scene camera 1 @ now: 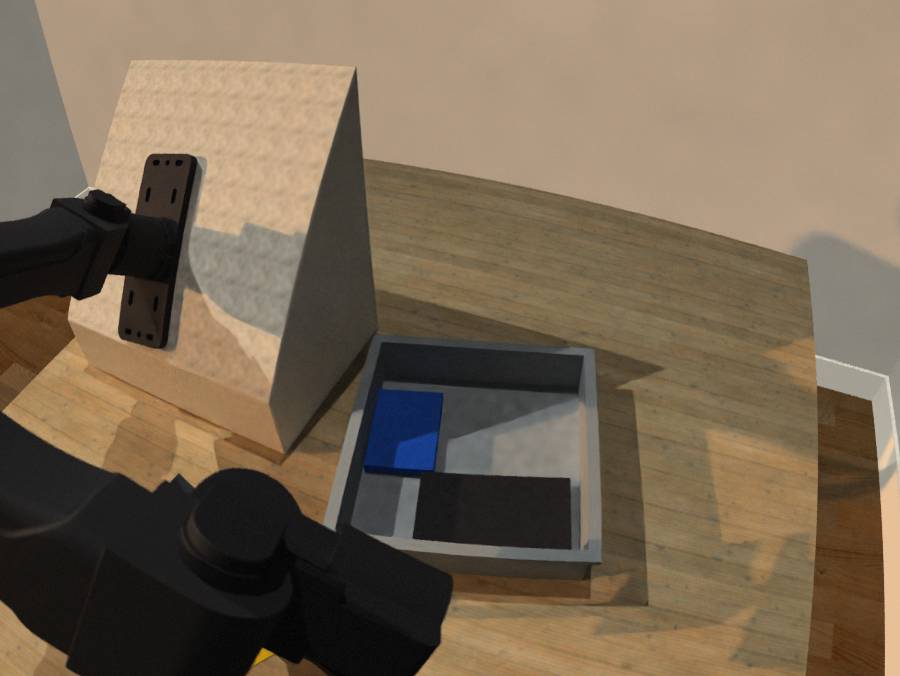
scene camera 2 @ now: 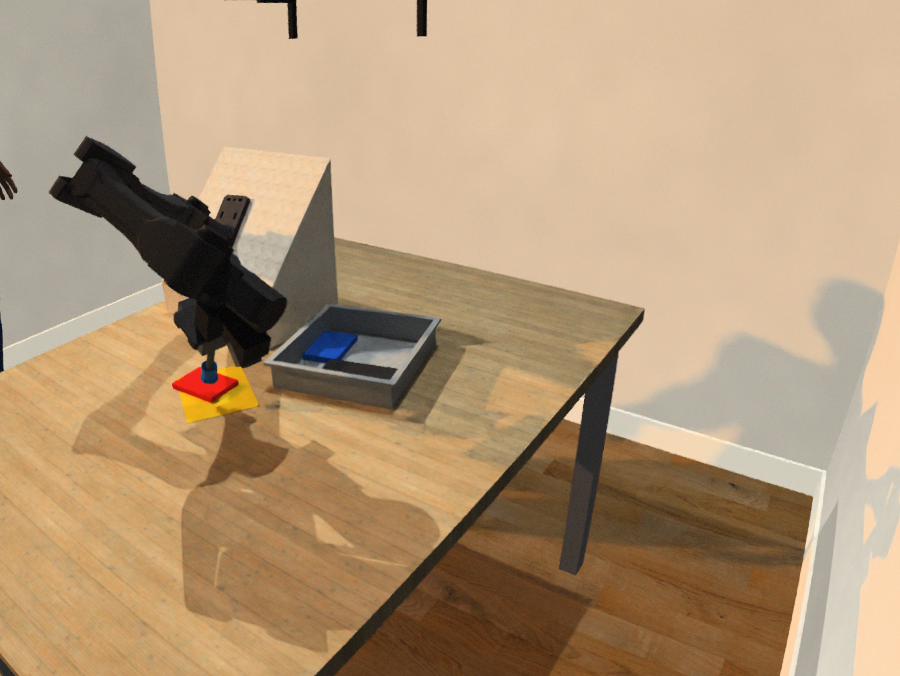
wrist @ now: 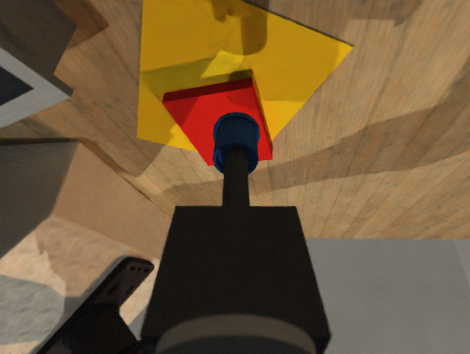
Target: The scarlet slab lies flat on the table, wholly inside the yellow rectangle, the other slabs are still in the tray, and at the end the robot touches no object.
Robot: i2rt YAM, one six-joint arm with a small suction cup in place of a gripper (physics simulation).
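Places are measured from the arm's base along level axes (x ahead, y left, z up), in millimetres.
Where they show: hand, tool point: [scene camera 2: 209, 376] [wrist: 236, 135]; arm's base, link origin: [scene camera 1: 157, 248] [wrist: 87, 317].
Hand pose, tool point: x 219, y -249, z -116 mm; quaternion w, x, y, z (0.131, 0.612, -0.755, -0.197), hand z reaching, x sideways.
Each offset is from my tool point to the centre of the thing. "spot": to the spot under its first point. Level surfaces: height alone.
The scarlet slab @[20 mm left, 41 mm back, 37 mm down] [scene camera 2: 190, 384] [wrist: 195, 112] is at or close to table height. It overlaps the yellow rectangle @[spot: 33 mm right, 42 mm ahead, 41 mm down] [scene camera 1: 263, 657] [scene camera 2: 234, 407] [wrist: 305, 55], but one end shows past the rectangle's edge over bare wood, on the left in scene camera 2. Whether it rests fully flat is hard to tell. My suction cup [scene camera 2: 209, 374] [wrist: 236, 137] is upright at the slab's top face, touching it or very close, with suction released. Scene camera 1 hides the cup and slab behind the arm. A blue slab @[233 mm left, 62 mm ahead, 33 mm down] [scene camera 1: 403, 430] [scene camera 2: 331, 346] and a dark brown slab @[162 mm left, 174 mm ahead, 33 mm down] [scene camera 1: 493, 510] [scene camera 2: 361, 369] lie in the grey tray @[217 mm left, 136 mm ahead, 16 mm down] [scene camera 1: 591, 451] [scene camera 2: 331, 386].
The tray stands right of the yellow rectangle in scene camera 2. A tall wedge-shaped block [scene camera 1: 323, 291] [scene camera 2: 309, 276] [wrist: 105, 200] with a dark mounting plate [scene camera 1: 156, 309] [scene camera 2: 234, 211] [wrist: 122, 280] stands behind the rectangle. The table's @[42 mm down] [scene camera 1: 727, 327] [scene camera 2: 305, 567] right edge lies beyond the tray.
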